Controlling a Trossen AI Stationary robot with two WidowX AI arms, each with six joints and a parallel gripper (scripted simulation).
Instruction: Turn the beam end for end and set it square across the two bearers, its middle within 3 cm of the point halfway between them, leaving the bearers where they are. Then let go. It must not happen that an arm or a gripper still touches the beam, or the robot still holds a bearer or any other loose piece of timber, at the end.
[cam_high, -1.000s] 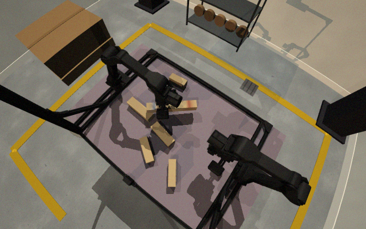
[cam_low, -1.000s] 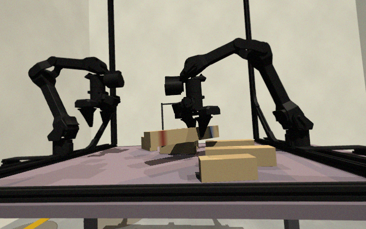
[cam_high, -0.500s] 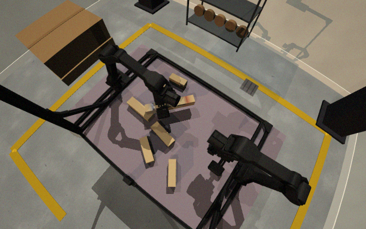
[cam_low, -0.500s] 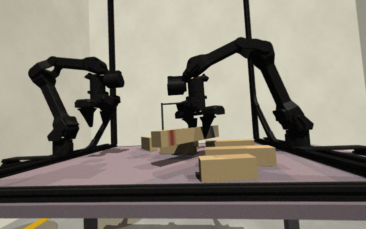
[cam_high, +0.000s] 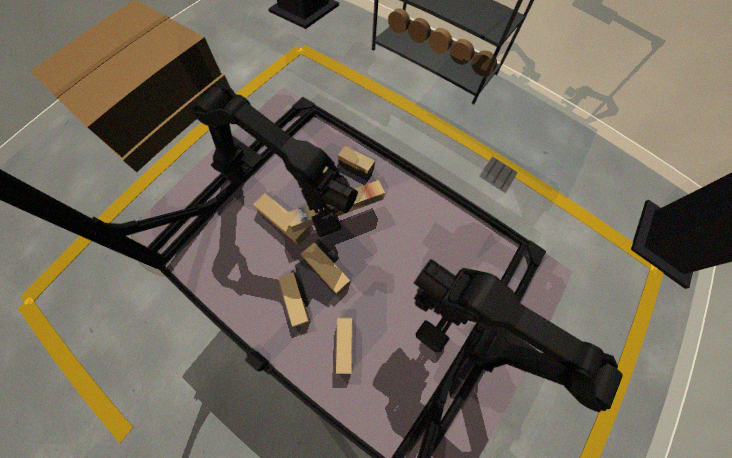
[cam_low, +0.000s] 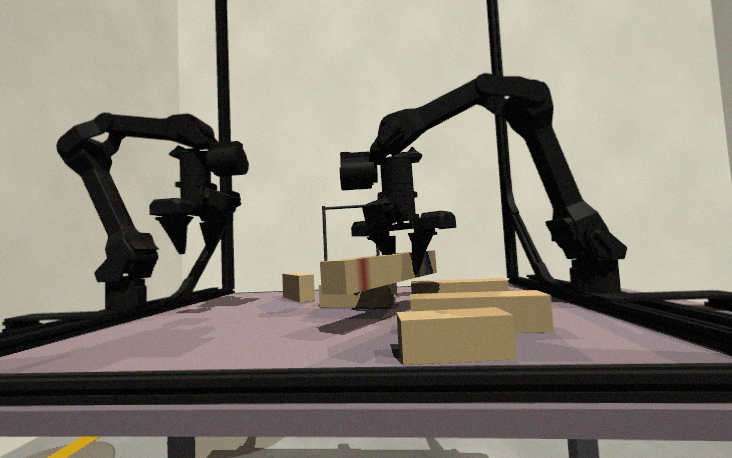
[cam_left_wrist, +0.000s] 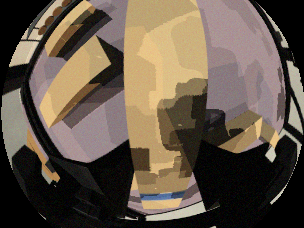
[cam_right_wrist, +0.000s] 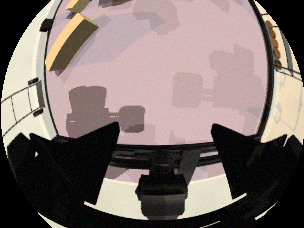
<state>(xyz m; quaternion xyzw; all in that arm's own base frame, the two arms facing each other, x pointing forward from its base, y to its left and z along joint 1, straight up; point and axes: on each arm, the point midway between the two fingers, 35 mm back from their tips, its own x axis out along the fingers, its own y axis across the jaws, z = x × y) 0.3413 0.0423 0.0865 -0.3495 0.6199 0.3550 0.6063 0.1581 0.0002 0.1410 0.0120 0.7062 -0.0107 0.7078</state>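
My left hand is 40 mm short of the beam, 20 mm to the left of it and 20 mm above it.
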